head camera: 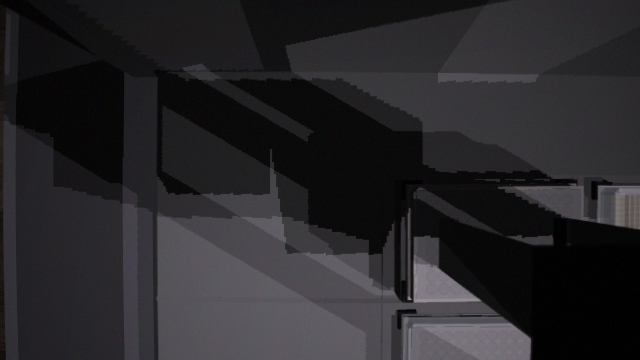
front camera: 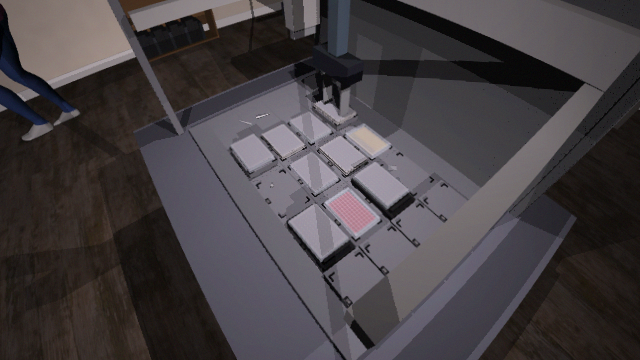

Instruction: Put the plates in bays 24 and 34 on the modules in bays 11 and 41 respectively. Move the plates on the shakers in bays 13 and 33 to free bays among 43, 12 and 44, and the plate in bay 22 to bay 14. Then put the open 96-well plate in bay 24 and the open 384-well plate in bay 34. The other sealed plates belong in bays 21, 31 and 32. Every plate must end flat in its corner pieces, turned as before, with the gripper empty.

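Places are measured from the robot's base along level axes (x ahead, y left, z up), in centimetres.
Pixels of known places: gripper, fingertip midpoint: [head camera: 502,243] [front camera: 335,107]; robot's base at its link origin: [front camera: 232,152].
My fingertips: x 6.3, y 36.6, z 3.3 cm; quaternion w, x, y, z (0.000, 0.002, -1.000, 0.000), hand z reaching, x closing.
Ahead of a thing's pixels: the offset from my fingertips to its top centre. "pt": to the spot under its first point.
My gripper [front camera: 334,106] is at the far end of the deck in the front view, its two jaws apart over a pale plate {dz +0.0, dx -0.2, dy -0.1 cm} [front camera: 334,114] [head camera: 431,285]. The plate looks flat; the jaws hide part of it. The dark hand covers its lower right in the head view, where the jaw tips are hidden. An open plate with yellow wells {dz -1.9, dx +16.5, dy -0.2 cm} [front camera: 367,141] [head camera: 627,207] and an open plate with pink wells {dz -1.9, dx +32.9, dy -21.6 cm} [front camera: 352,212] stand nearer. Other pale plates {dz -1.9, dx +0.1, dy -10.9 cm} [front camera: 310,127] {dz -1.9, dx +0.1, dy -21.6 cm} [front camera: 283,141] {dz -1.6, dx +16.5, dy -10.5 cm} [front camera: 342,154] {dz -1.9, dx +16.5, dy -21.6 cm} [front camera: 314,172] sit in bays. Pale-topped plates {dz +0.3, dx +32.3, dy -10.8 cm} [front camera: 382,182] {dz +0.3, dx +32.8, dy -32.4 cm} [front camera: 320,230] {dz +0.0, dx +0.1, dy -32.3 cm} [front camera: 252,151] stand higher.
Empty bays with black corner pieces [front camera: 420,220] [front camera: 390,247] [front camera: 356,280] lie in the near row. Another bay {pt dz -3.3, dx +17.0, dy -31.6 cm} [front camera: 285,192] with a small round spot lies at the left. A pale frame beam [front camera: 500,205] crosses in front at the right.
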